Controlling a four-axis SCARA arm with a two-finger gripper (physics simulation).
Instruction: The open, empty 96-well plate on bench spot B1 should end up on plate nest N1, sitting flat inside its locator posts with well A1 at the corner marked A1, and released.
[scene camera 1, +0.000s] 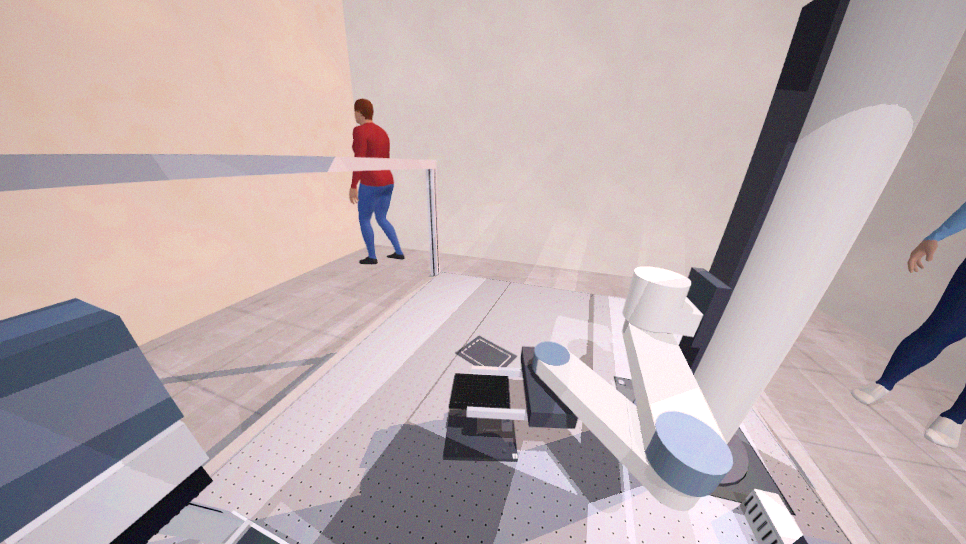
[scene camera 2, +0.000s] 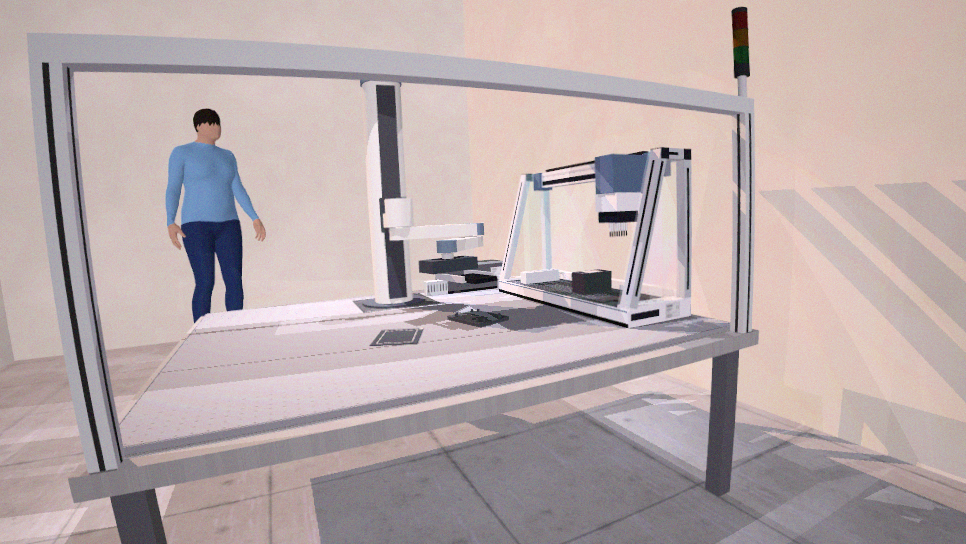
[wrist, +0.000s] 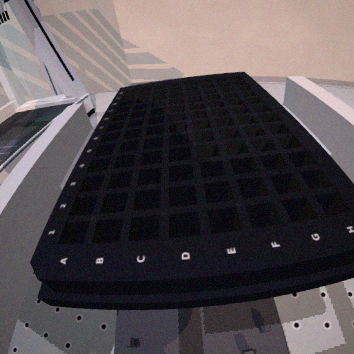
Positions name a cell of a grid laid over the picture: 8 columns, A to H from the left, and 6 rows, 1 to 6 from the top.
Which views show my gripper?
Scene camera 1, scene camera 2 and the wrist view: all of them.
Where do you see my gripper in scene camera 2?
At D4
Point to a bench spot B1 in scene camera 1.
At E4
